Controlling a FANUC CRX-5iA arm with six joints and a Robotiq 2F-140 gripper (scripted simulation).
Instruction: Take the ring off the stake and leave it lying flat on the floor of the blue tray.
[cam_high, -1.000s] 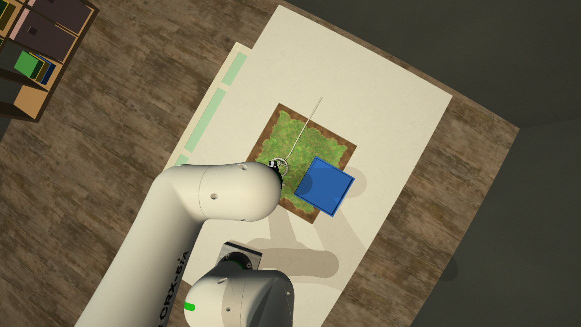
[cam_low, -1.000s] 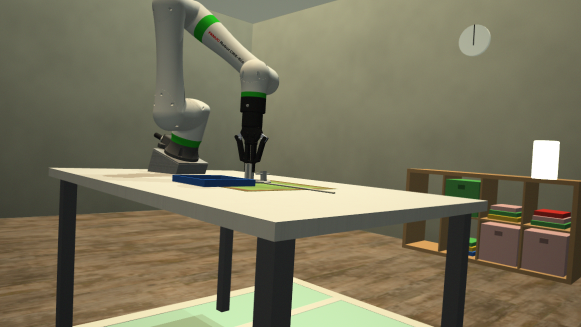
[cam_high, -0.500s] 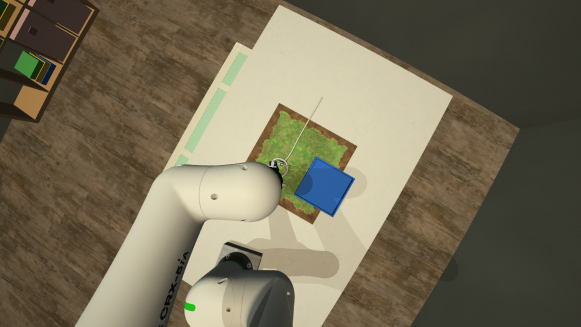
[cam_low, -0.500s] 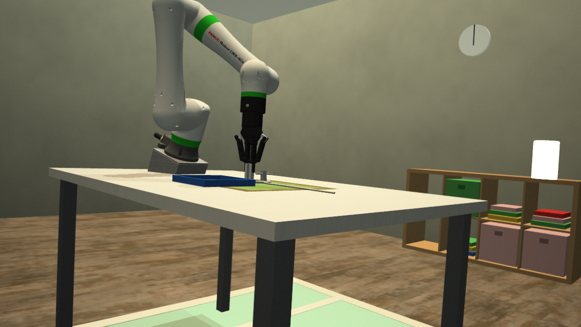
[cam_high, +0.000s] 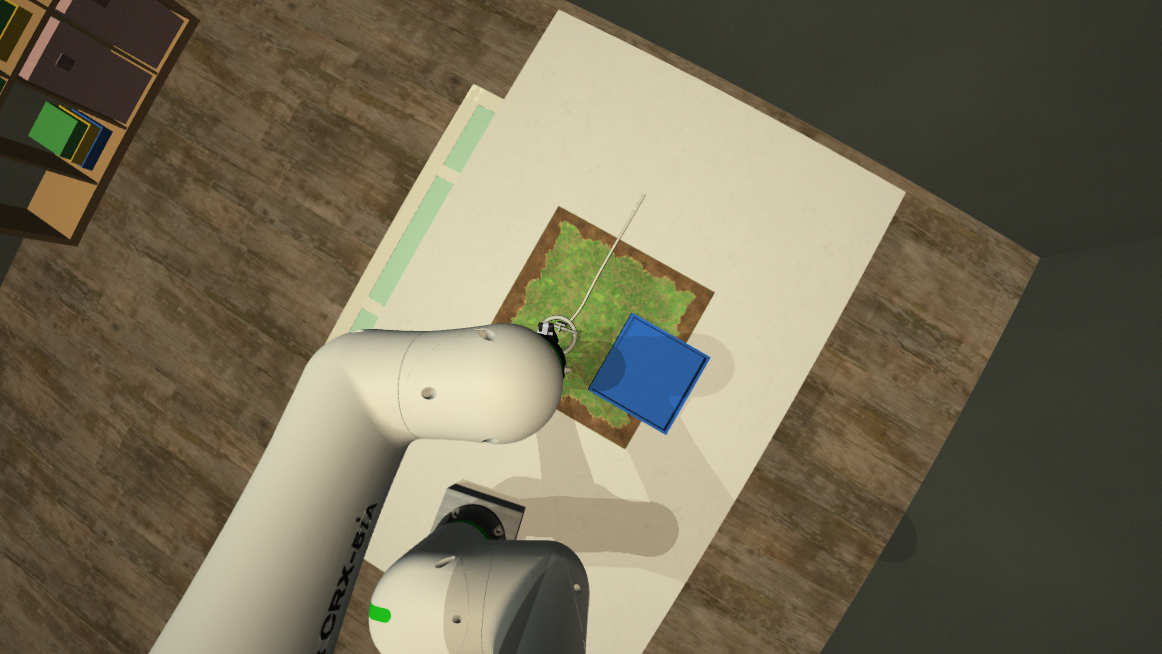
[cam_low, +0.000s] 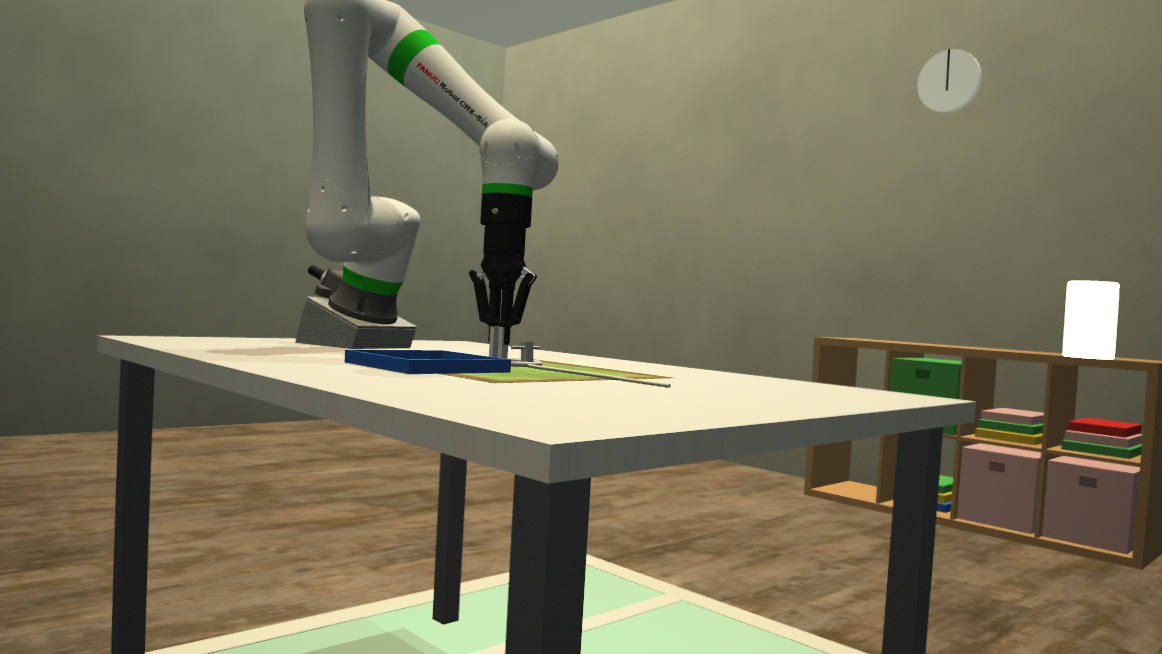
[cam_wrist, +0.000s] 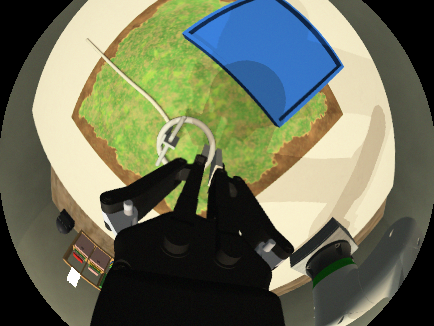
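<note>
Right now the short grey stake is 6 cm ahead of my hand, 1 cm to the left of it and 1 cm below it. The rest, counted from my hand: blue tray 3 cm ahead, 21 cm to the right, 3 cm below; grass mat 8 cm ahead, 5 cm to the right, 5 cm below; ring 4 cm ahead, 1 cm to the left, 3 cm below.
</note>
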